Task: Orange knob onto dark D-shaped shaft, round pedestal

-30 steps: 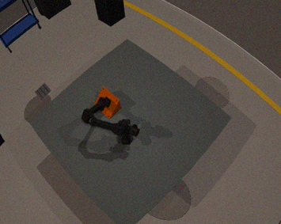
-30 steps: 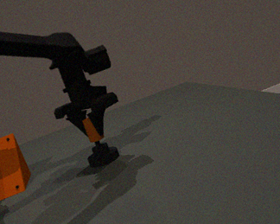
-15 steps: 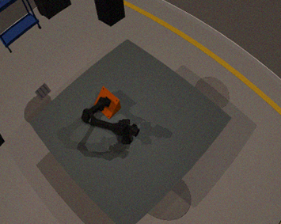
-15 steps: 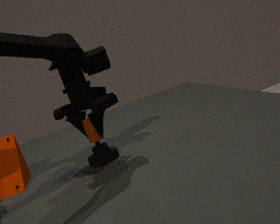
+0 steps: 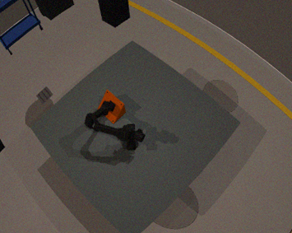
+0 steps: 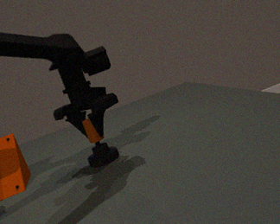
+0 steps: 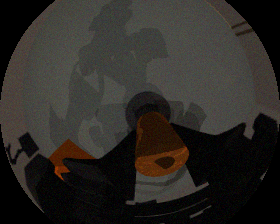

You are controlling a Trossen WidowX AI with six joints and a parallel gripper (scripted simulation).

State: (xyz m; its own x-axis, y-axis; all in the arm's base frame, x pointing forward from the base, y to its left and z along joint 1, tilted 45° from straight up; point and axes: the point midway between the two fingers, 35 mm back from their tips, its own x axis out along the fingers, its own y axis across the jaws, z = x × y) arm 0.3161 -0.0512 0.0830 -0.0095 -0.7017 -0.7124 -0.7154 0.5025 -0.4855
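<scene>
Right now the knob is 20 mm above my gripper tip. Also, from my gripper tip: dark pedestal (40 mm below).
</scene>
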